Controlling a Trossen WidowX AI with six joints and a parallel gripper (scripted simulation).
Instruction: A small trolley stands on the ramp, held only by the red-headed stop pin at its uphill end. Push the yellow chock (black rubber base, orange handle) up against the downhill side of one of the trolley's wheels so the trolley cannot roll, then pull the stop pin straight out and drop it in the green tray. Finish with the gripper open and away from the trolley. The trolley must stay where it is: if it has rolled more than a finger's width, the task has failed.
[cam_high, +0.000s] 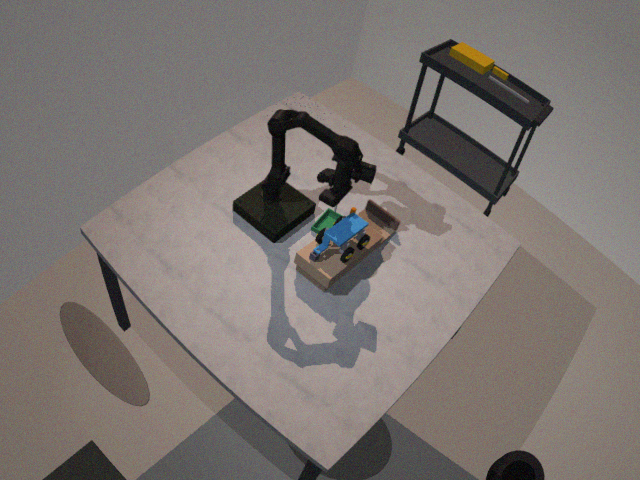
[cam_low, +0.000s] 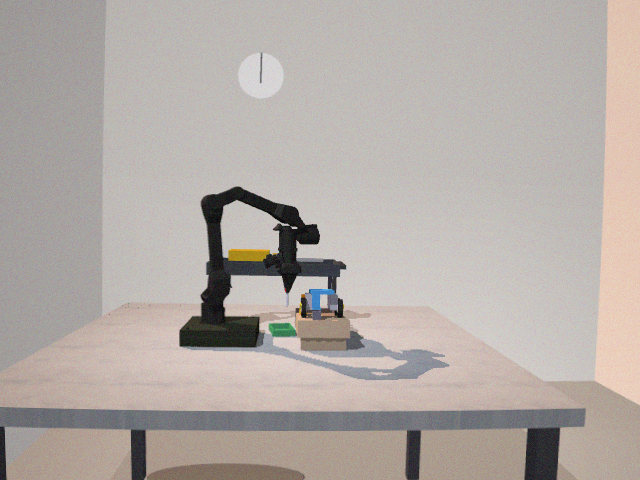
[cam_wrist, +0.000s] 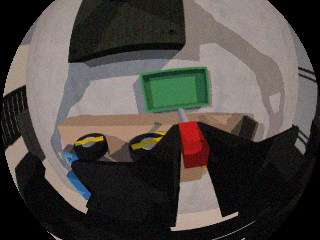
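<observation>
Right now my gripper tip is 140 mm above the green tray and 20 mm past it. Round my gripper tip: red-headed stop pin right at my gripper tip; then yellow chock 50 mm below, 50 mm ahead, 20 mm to the left; then blue-decked trolley 120 mm ahead, 60 mm to the right, 20 mm below.
</observation>
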